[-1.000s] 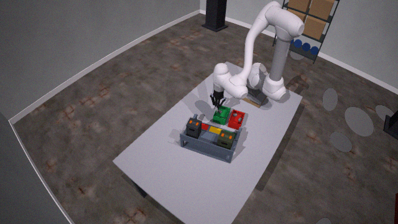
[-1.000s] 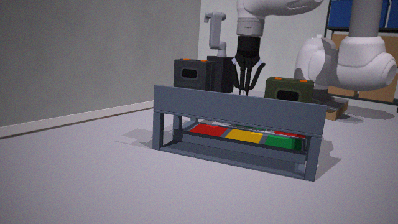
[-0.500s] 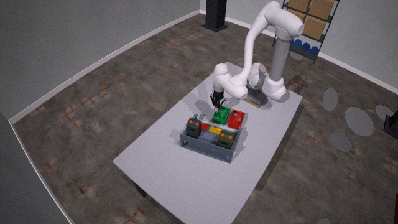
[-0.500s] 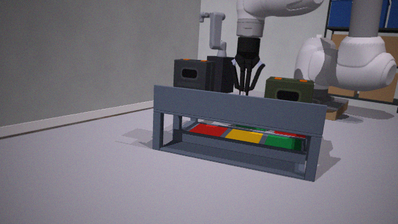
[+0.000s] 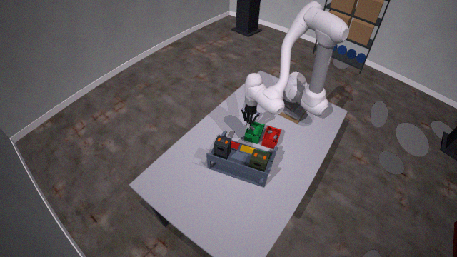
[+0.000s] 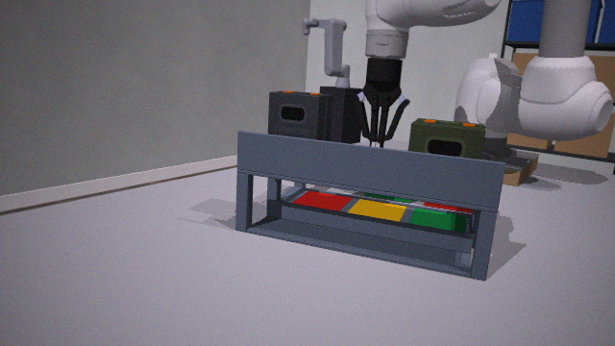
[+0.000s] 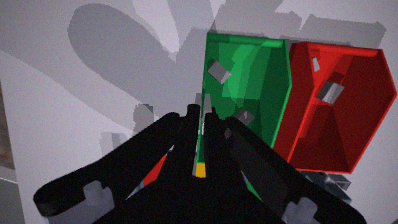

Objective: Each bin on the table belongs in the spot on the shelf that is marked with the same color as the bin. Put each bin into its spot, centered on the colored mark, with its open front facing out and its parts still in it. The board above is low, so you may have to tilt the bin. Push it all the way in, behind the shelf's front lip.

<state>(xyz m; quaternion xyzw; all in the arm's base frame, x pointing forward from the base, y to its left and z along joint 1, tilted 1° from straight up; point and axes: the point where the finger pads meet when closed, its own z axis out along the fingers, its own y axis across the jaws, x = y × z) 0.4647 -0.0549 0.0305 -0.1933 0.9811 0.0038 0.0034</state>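
My gripper is now 4 cm to the right of the green bin, 4 cm above it and 2 cm past it. Round my hand: olive box (27 cm to the left, 23 cm ahead, 7 cm above); then red bin (16 cm to the left, 7 cm behind, 4 cm below); then dark grey box (31 cm ahead, 9 cm above, 5 cm to the left).
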